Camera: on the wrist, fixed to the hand. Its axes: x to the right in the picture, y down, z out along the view.
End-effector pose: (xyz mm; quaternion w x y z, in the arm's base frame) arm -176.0 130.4 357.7 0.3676 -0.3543 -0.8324 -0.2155
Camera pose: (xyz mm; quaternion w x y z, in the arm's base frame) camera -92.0 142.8 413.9 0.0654 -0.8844 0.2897 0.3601
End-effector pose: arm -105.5 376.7 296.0 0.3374 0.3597 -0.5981 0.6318
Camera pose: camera -178.6 438.9 262.0 0.6870 0.5051 0.4594 -0.2490
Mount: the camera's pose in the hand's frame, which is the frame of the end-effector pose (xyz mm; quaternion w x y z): 8.1 76.5 -66.7 0.0186 -0.0646 -0.1572 0.9853
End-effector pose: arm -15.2 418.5 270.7 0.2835 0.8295 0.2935 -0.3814
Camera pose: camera 74.0 416.0 319.7 0.4808 0.2263 -0.8317 0.1608
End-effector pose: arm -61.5 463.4 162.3 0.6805 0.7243 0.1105 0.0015
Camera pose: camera -51.7 526.7 241.5 0.0753 0.0786 -0.8187 0.5638
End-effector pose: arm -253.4 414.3 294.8 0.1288 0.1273 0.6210 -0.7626
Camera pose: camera -231.6 464.4 208.9 0.8596 0.4860 -0.0849 0.1328
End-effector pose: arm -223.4 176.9 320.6 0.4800 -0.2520 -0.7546 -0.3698
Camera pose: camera -134.6 169.6 369.9 0.2384 -0.8373 0.1827 0.4569
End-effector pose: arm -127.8 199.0 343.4 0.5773 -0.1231 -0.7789 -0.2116
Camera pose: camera -40.4 234.4 381.7 0.0888 -0.8403 0.0297 0.5339
